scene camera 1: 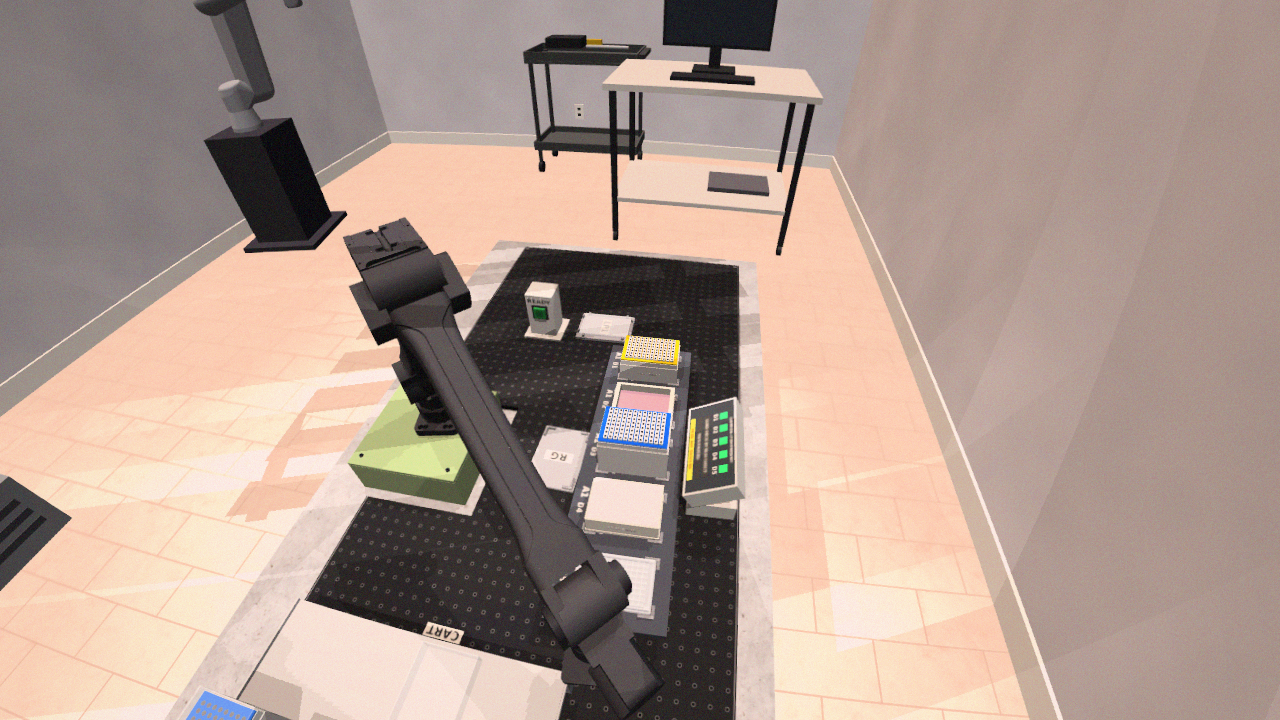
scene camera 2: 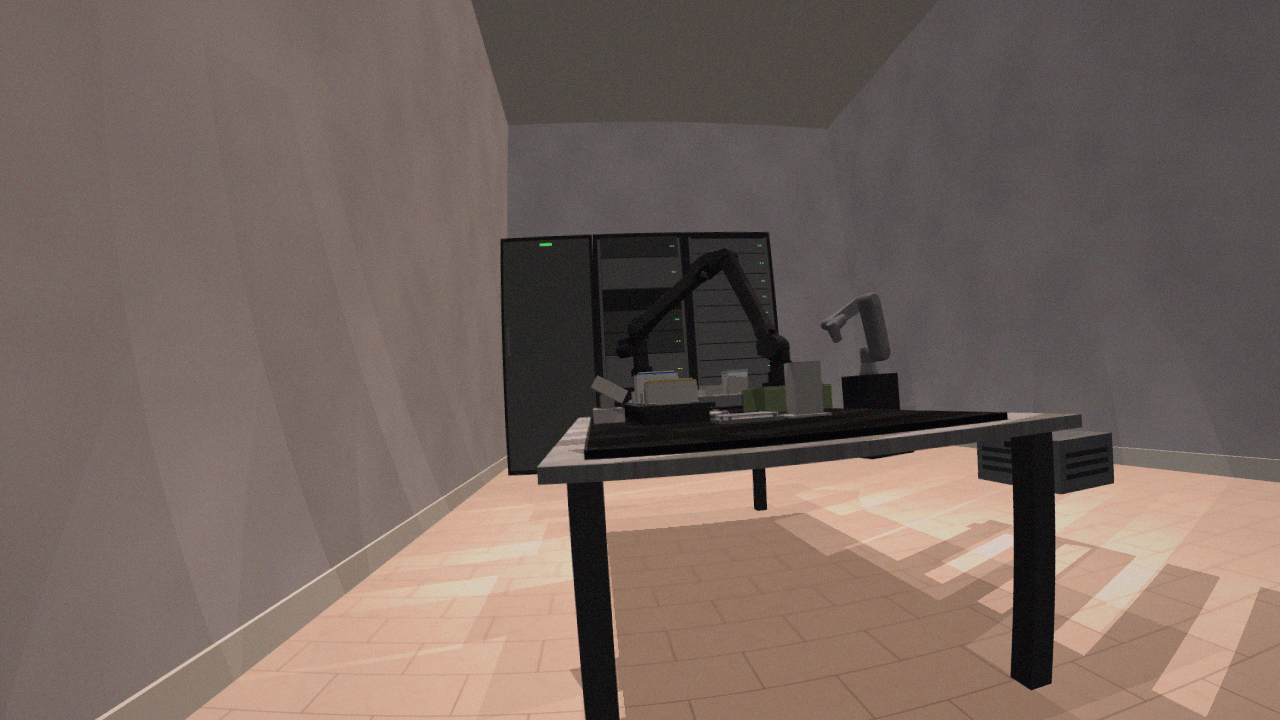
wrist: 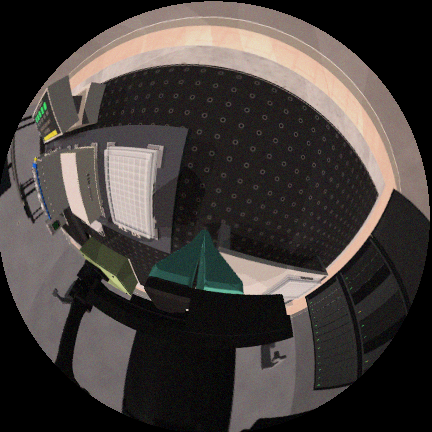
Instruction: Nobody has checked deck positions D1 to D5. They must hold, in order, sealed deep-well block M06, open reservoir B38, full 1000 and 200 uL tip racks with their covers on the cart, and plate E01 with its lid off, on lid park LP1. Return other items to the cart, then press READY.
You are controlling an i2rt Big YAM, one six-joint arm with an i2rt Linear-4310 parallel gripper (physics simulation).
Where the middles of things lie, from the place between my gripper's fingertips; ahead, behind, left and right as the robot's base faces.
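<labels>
Counted from my hand: CART tray (scene camera 1: 318, 656), 11 cm to the right of it, 29 cm behind, 2 cm below; pink-topped plate (scene camera 1: 627, 395), 9 cm ahead of it, 48 cm to the left, 2 cm below; white box with green face (scene camera 2: 803, 385), 16 cm behind it, 81 cm to the left, 1 cm below.
</labels>
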